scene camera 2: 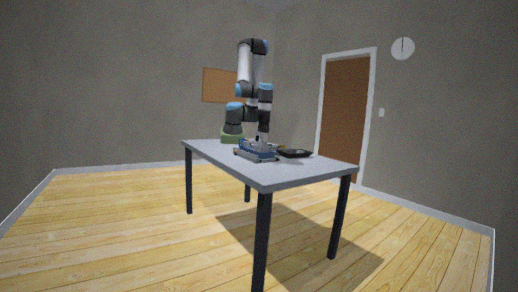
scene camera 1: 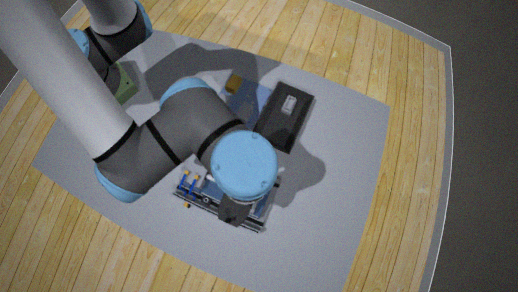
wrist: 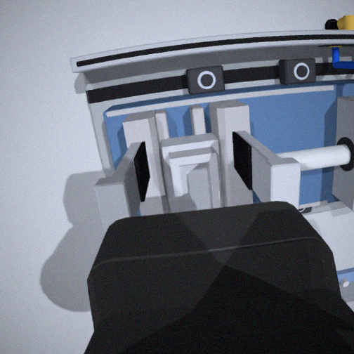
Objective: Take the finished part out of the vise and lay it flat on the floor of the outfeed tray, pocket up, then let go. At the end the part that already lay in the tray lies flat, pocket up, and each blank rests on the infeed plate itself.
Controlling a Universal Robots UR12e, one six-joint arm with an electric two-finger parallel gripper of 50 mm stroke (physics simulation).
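Frame: origin at the arm's base, x ahead, y left, z up, level; metres.
Seen in the pictures: gripper, fingertip midpoint: (scene camera 2: pixel 259 141); arm's base at its link origin: (scene camera 2: pixel 232 131).
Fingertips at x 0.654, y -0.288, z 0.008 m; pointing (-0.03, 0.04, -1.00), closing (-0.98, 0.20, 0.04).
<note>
Pixels of each thing's middle, then the offset from my fingertips to it.
- grey vise at the middle of its body: (scene camera 1: pixel 225 187) (scene camera 2: pixel 255 150) dy +0.037, dx -0.066, dz -0.068 m
- light part at the middle of its body: (scene camera 1: pixel 289 104) dy +0.366, dx +0.076, dz -0.088 m
- brass-coloured block at the middle of its body: (scene camera 1: pixel 233 84) dy +0.408, dx -0.135, dz -0.092 m
The finished part (wrist: pixel 191 142) is light grey and sits pocket up between the two jaws of the blue and grey vise (scene camera 1: pixel 200 198) (scene camera 2: pixel 260 151) (wrist: pixel 285 120). My gripper (scene camera 2: pixel 261 139) (wrist: pixel 190 154) is open and empty, its fingers above the vise, one on each side of the part and apart from it. In scene camera 1 the arm hides the fingers and this part. The black outfeed tray (scene camera 1: pixel 279 139) (scene camera 2: pixel 295 154) holds another light part (scene camera 1: pixel 289 103), flat with its pocket up. The blue infeed plate (scene camera 1: pixel 247 105) (wrist: pixel 346 276) is partly hidden; a brass-coloured block (scene camera 1: pixel 233 84) is at its edge.
Blue handles with yellow ends (scene camera 1: pixel 186 182) stand at the vise's left end in scene camera 1. A white rod (wrist: pixel 320 157) runs to the movable jaw. Dark clamps (wrist: pixel 205 79) line the vise's rail. The green robot base (scene camera 1: pixel 127 92) (scene camera 2: pixel 232 136) stands at the table's far end.
</note>
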